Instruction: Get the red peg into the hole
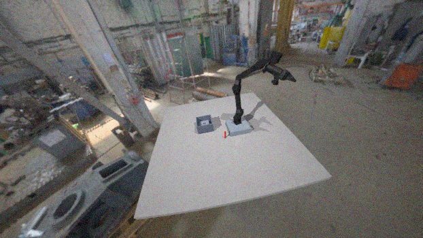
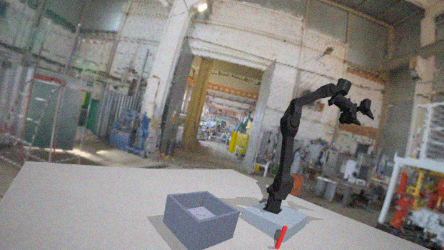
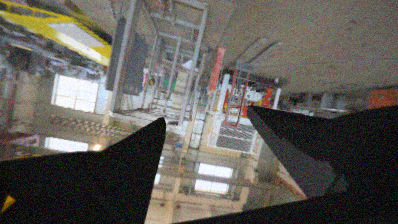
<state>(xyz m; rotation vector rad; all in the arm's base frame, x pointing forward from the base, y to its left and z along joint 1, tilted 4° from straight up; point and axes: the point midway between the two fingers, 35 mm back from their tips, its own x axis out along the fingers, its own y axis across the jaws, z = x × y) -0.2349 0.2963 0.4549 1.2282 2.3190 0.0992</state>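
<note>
My gripper tip is 47 cm above the red peg, 43 cm short of it and 19 cm to the left of it. From my gripper tip the other things lie so: plate 56 cm ahead, 46 cm below, 42 cm to the right; then grey box 56 cm ahead, 48 cm below, 42 cm to the right.
</note>
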